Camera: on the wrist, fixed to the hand. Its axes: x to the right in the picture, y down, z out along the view.
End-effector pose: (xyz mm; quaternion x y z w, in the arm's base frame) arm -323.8 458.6 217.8 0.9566 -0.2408 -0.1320 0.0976
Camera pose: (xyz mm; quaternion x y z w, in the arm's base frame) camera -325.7 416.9 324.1 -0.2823 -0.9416 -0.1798 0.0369
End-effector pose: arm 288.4 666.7 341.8 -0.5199 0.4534 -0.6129 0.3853
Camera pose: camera 195.3 665.9 275.6 0.2696 0.3661 0.5219 0.7217
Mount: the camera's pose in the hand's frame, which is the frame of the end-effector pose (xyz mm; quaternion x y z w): -3.2 63.5 -94.9 -0.0181 0.2923 -0.9560 0.0160
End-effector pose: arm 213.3 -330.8 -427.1 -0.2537 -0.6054 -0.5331 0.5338
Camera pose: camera 305.6 -397.7 -419.4 -0.7209 0.0865 0.6040 0.3287
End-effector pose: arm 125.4 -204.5 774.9 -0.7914 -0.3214 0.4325 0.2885
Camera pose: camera 223.1 -263.7 773.4 0.1630 -0.6853 -0.5061 0.4977
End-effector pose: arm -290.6 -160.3 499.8 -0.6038 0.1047 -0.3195 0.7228
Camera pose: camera -322.8 -230.7 415.8 0.0294 0.3585 0.8707 0.3354
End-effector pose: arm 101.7 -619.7 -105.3 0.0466 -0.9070 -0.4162 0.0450
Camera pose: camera 113.3 -649.3 4.4 -0.9887 -0.0507 0.0525 0.1312
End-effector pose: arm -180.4 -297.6 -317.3 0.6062 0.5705 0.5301 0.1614
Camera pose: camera -225.1 -358.0 -231.3 -0.6936 0.6262 0.0417 0.3536
